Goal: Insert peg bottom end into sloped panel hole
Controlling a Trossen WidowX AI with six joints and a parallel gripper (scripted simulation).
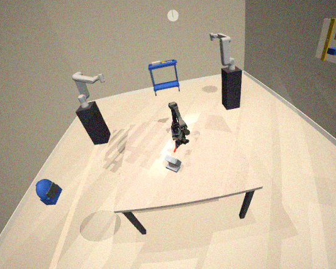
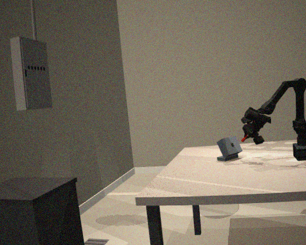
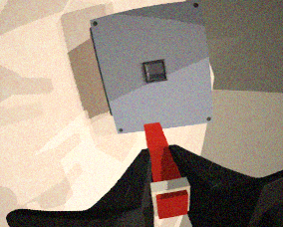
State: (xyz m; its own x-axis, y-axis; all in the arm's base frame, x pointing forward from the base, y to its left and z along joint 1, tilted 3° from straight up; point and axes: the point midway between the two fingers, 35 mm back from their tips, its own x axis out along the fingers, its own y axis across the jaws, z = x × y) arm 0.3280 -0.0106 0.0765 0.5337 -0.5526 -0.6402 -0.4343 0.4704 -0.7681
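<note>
Now: gripper tip 10 cm short of the grey-blue sloped panel, 5 cm to the left of it and 6 cm above it. From my gripper tip the other things lie so: red peg (1 cm behind, 1 cm to the left, 1 cm above).
</note>
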